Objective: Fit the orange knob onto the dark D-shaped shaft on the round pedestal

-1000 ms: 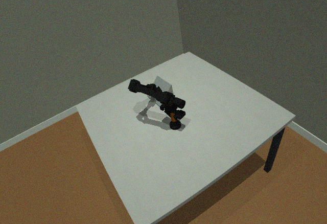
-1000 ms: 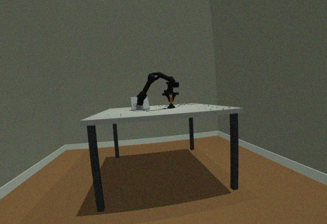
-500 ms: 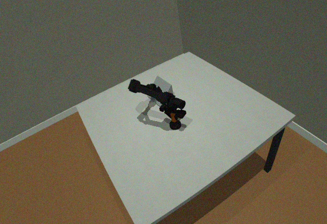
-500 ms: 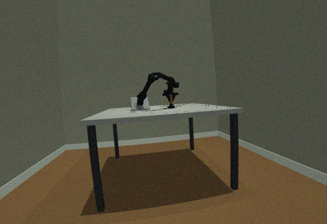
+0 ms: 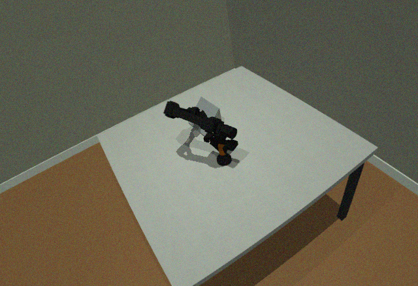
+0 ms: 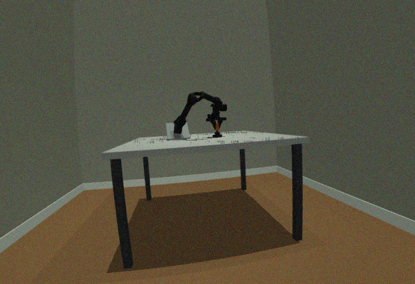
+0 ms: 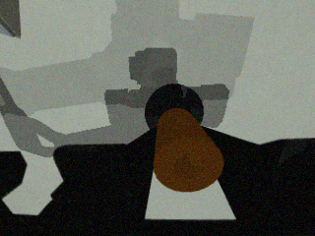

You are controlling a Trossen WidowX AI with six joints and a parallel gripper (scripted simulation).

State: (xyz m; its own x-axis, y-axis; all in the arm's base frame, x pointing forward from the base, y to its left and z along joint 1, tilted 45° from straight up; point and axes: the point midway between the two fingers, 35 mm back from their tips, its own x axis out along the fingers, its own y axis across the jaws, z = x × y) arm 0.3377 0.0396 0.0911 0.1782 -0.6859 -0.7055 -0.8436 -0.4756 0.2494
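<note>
The orange knob is 20 mm above my gripper tip. From my gripper tip the other things lie so: dark round pedestal (40 mm below).
</note>
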